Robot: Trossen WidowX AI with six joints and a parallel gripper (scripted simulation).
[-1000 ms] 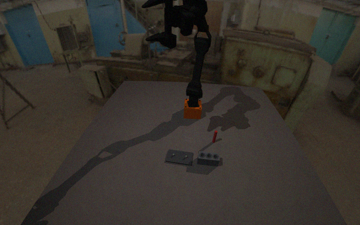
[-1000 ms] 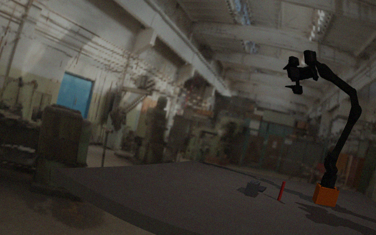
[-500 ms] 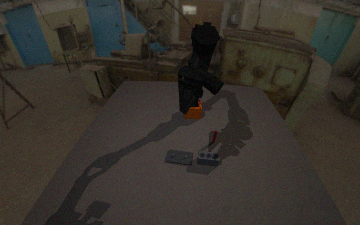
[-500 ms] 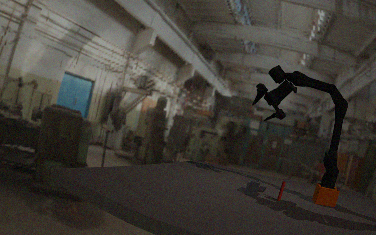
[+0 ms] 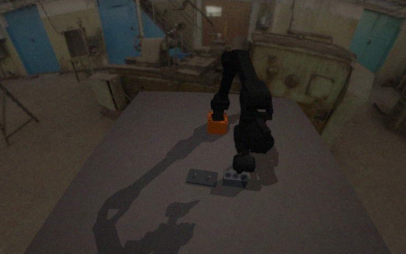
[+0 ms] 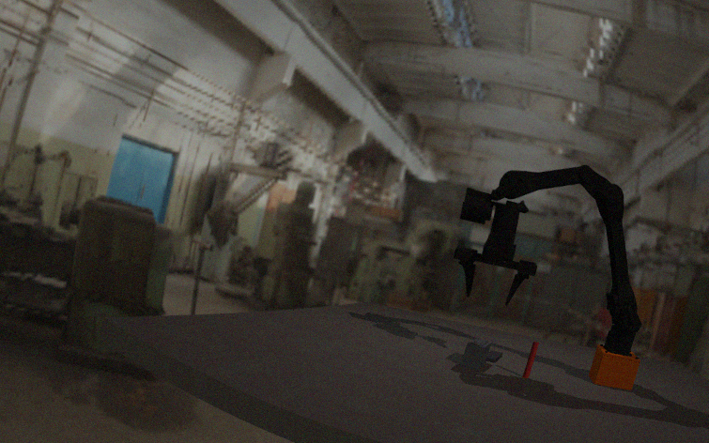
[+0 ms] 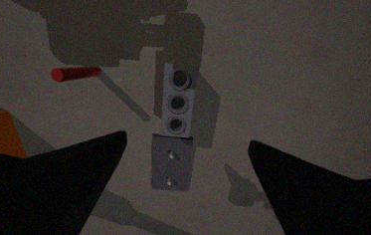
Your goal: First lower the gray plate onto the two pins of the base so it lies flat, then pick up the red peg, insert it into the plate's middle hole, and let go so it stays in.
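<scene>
The gray plate is 10 cm below my gripper tip, 1 cm to the left of it and 1 cm behind it. From my gripper tip the other things lie so: flat base: 13 cm below, 12 cm to the right, 5 cm behind; then red peg: 13 cm behind, 10 cm below, 7 cm to the left.
</scene>
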